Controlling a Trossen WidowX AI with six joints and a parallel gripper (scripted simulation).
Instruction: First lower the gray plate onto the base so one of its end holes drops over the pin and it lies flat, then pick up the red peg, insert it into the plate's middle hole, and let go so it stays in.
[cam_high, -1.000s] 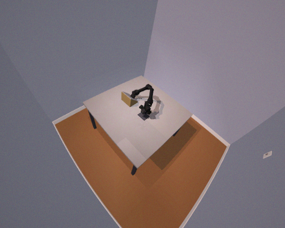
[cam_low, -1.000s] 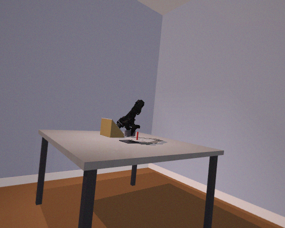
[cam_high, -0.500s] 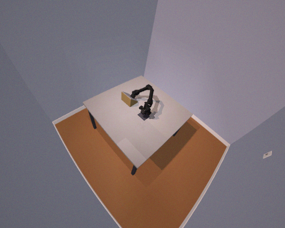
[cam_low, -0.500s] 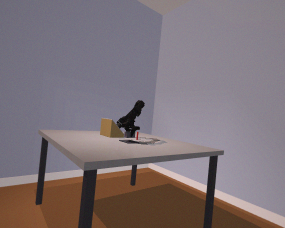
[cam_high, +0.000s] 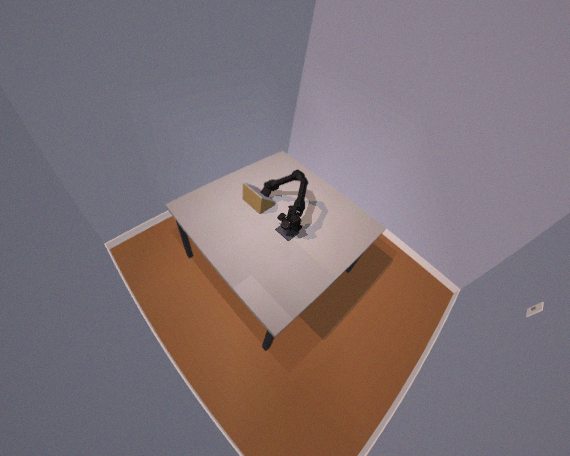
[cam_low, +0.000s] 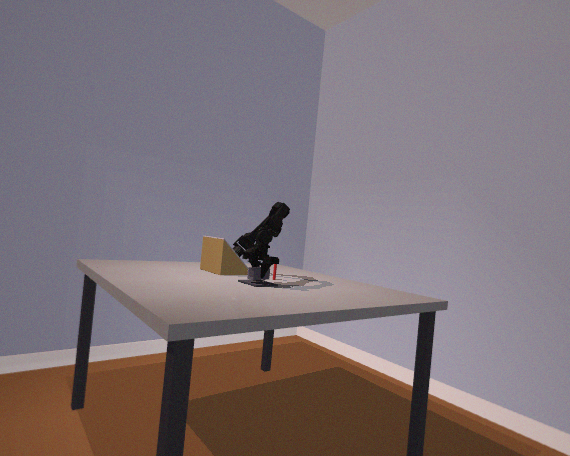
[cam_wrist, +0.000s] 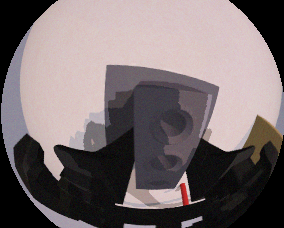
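The gray plate lies 3 cm above my gripper tip. From my gripper tip the other things lie so: dark base: 2 cm to the left, 2 cm below; red peg: 18 cm to the left, 10 cm behind, 1 cm above.
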